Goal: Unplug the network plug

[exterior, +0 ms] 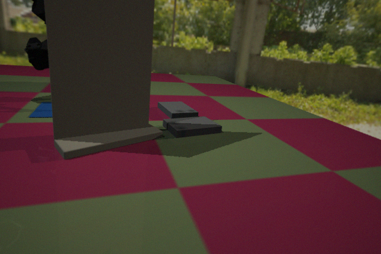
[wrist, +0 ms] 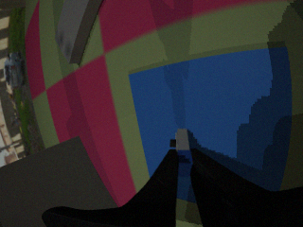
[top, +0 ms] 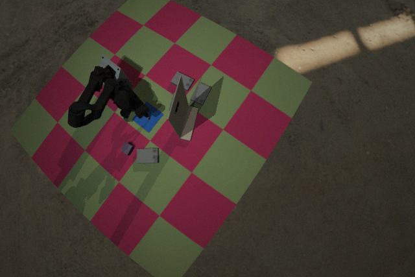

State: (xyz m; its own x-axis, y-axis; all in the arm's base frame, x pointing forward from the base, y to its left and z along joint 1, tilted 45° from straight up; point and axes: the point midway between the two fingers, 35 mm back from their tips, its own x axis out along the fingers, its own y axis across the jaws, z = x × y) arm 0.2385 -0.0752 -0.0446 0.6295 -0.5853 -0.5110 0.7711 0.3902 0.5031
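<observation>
The plug is right at my gripper tip. Also, from my gripper tip: panel: 170 mm ahead, 100 mm to the left, 140 mm above; blue marked square: 10 mm behind, 20 mm below.
</observation>
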